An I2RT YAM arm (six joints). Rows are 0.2 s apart.
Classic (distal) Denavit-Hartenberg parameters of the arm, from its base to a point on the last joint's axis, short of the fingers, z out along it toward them. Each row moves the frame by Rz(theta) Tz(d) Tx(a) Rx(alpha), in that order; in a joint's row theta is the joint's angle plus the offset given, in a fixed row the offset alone. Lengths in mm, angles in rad.
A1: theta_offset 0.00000  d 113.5  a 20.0  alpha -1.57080
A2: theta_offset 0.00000  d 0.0  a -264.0  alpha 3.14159
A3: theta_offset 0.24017  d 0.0  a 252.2  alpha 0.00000
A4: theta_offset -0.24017  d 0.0  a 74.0  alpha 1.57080
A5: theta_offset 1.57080  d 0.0  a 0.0  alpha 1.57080
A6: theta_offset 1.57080  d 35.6  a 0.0  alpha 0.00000
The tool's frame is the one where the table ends.
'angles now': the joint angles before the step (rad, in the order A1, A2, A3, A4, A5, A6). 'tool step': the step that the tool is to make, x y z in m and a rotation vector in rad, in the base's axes. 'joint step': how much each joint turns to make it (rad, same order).
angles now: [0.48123, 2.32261, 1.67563, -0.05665, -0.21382, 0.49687]
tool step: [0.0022, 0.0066, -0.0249, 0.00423, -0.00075, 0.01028]
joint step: [0.00909, 0.06077, 0.00009, 0.06371, -0.00310, 0.00186]
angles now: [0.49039, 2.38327, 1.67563, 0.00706, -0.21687, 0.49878]
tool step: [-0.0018, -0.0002, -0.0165, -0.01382, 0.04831, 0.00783]
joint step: [0.00046, 0.03031, 0.00017, -0.01830, -0.01253, 0.00310]
